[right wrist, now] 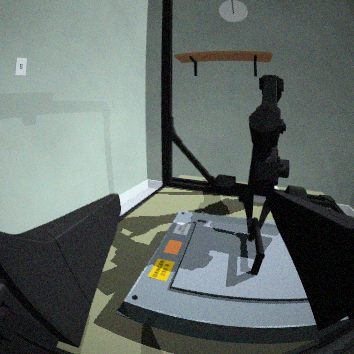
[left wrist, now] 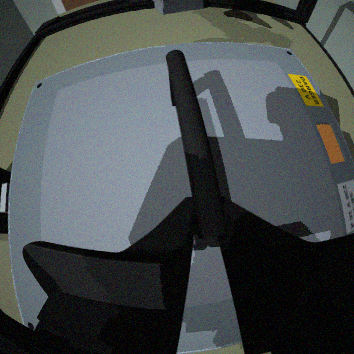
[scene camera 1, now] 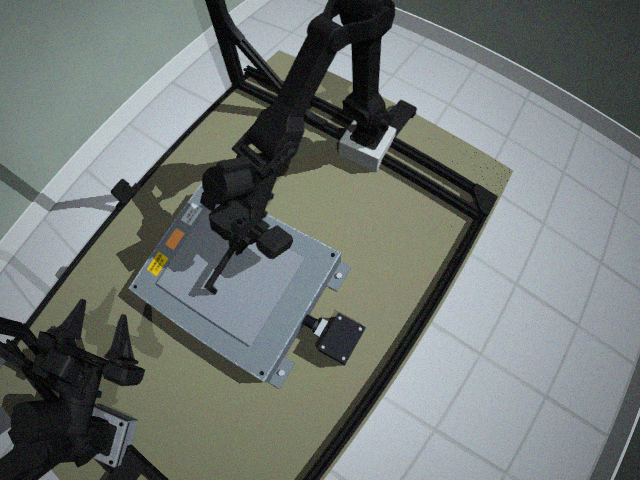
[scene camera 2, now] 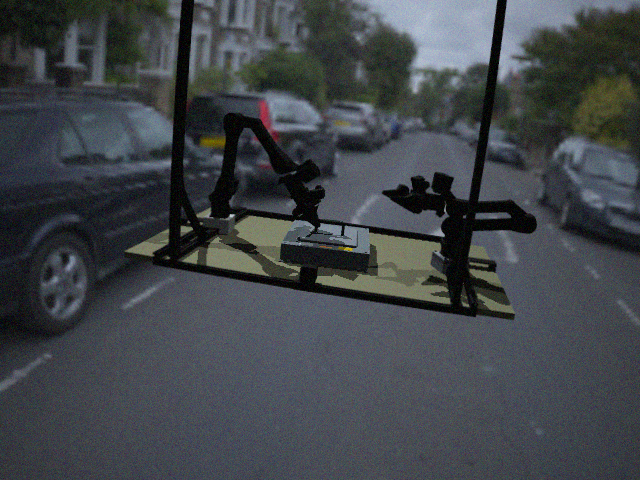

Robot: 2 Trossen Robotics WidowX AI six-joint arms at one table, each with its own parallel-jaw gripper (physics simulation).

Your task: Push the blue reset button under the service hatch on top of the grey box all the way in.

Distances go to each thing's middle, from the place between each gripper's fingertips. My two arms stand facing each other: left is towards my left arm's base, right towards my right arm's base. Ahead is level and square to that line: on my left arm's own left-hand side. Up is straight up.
Right now my left hand is 40 mm to the left of the service hatch (scene camera 1: 239,292) and 10 mm short of it.
Right now the service hatch is 190 mm to the left of my right hand, 160 mm below it and 50 mm ahead of it.
